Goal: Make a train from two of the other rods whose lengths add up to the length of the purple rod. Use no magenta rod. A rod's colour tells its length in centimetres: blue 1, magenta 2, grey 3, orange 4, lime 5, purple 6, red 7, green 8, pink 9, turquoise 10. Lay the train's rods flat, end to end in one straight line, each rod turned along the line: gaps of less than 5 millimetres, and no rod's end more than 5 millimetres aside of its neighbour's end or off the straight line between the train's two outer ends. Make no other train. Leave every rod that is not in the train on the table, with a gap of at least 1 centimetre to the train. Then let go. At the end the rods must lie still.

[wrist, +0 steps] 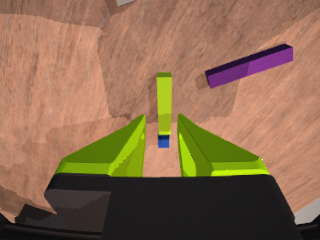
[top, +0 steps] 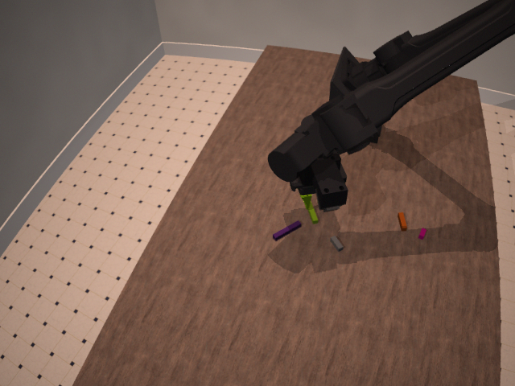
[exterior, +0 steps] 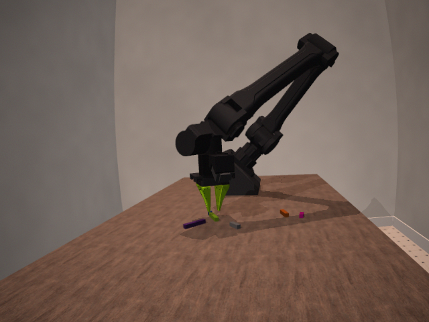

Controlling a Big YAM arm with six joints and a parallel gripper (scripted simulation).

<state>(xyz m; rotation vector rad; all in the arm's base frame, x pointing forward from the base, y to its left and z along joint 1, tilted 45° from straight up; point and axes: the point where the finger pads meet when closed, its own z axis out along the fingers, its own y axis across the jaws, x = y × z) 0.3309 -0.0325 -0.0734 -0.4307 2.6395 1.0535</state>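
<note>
Now: the lime rod 1 cm ahead of my hand and 2 cm below it. Also, from my hand: grey rod 7 cm ahead, 5 cm to the left, 2 cm below; blue rod 3 cm behind, 1 cm to the right, 2 cm below; purple rod 6 cm ahead, 4 cm to the right, 2 cm below.
</note>
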